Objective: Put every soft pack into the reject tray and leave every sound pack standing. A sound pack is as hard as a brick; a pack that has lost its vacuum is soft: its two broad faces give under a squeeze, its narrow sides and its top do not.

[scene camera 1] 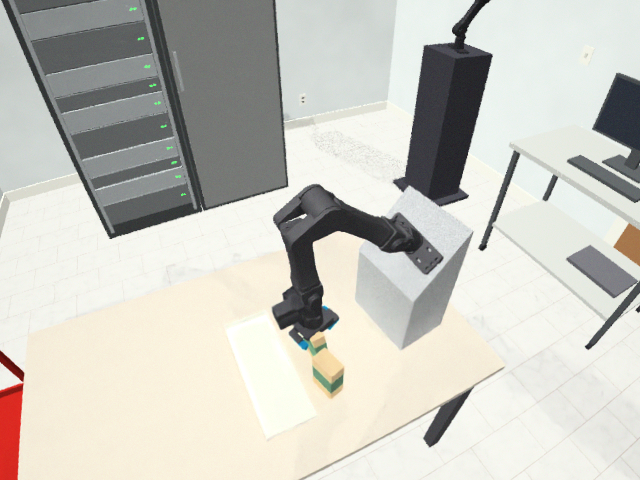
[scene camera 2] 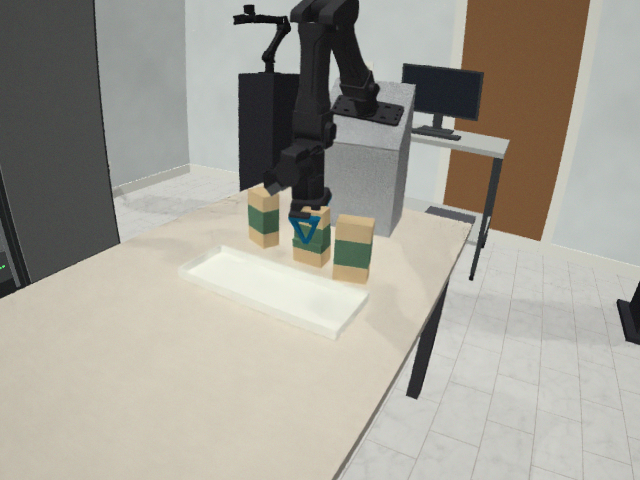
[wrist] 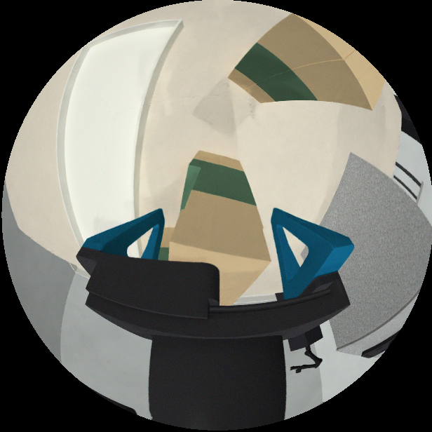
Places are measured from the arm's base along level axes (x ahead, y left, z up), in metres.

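Where they show: gripper, fingertip midpoint: (scene camera 2: 311, 233); arm's base, origin of the base link: (scene camera 1: 412, 242) (scene camera 2: 367, 110).
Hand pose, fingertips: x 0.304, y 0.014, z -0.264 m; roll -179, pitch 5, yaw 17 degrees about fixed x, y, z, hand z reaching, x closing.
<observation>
Each offset is from my fingertips to the centre of the thing. Level surfaces: height alone.
Three tan packs with green bands stand in a row beside the white reject tray {dx +0.166, dy -0.002, dz -0.060 m} (scene camera 1: 266, 366) (scene camera 2: 273, 289) (wrist: 105, 125). My gripper (scene camera 1: 315, 333) (scene camera 2: 312, 227) (wrist: 217, 213) is open. Its blue fingers straddle the middle pack {dx +0.009, dy +0.005, dz +0.001 m} (scene camera 1: 318, 342) (scene camera 2: 311, 254) (wrist: 222, 220), one on the tray side and one on the box side, with a narrow gap at each side in the wrist view. The near-end pack {dx +0.019, dy +0.120, dz -0.001 m} (scene camera 1: 328, 372) (scene camera 2: 353, 250) is mostly hidden behind the left finger in the wrist view. The cabinet-side pack {dx -0.003, dy -0.158, dz +0.020 m} (scene camera 2: 263, 219) (wrist: 300, 60) is hidden in scene camera 1. Their looks do not show which is soft.
The grey box (scene camera 1: 385, 289) (scene camera 2: 364, 178) (wrist: 380, 250) carrying the arm's base stands behind the row, opposite the tray. The table {dz -0.071 m} (scene camera 1: 129, 382) (scene camera 2: 155, 372) has its front edge past the near-end pack. A server cabinet (scene camera 1: 232, 103) stands beyond the table.
</observation>
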